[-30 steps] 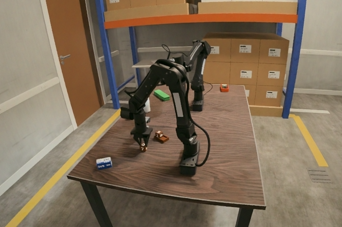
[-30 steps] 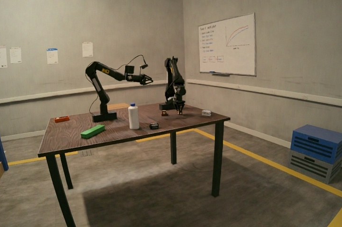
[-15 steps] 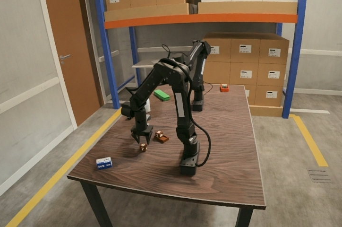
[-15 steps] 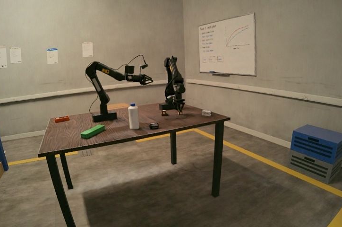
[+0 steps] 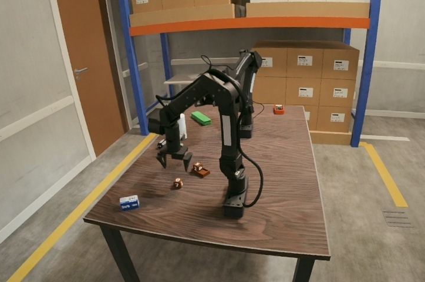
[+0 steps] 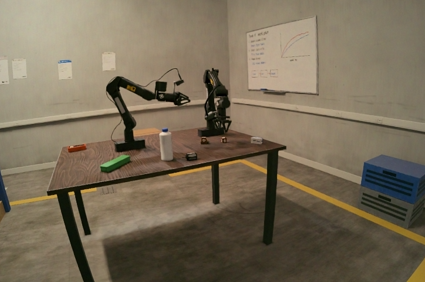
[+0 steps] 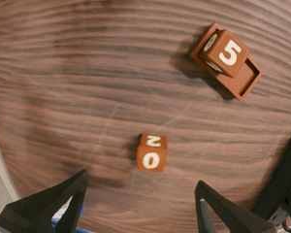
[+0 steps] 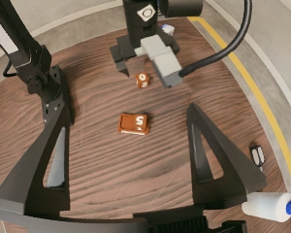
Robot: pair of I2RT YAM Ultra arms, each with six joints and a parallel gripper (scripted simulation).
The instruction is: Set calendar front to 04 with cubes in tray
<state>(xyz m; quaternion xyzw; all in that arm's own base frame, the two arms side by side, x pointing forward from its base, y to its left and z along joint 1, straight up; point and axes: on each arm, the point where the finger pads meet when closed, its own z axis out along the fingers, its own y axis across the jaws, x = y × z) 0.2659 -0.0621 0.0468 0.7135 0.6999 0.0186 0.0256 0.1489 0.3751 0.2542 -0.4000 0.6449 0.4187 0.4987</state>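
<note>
The brown calendar tray lies 100 mm to the right of my left hand, 80 mm below it and 80 mm behind it. Also, from my left hand: black item: 350 mm to the right, 190 mm ahead, 70 mm below.
</note>
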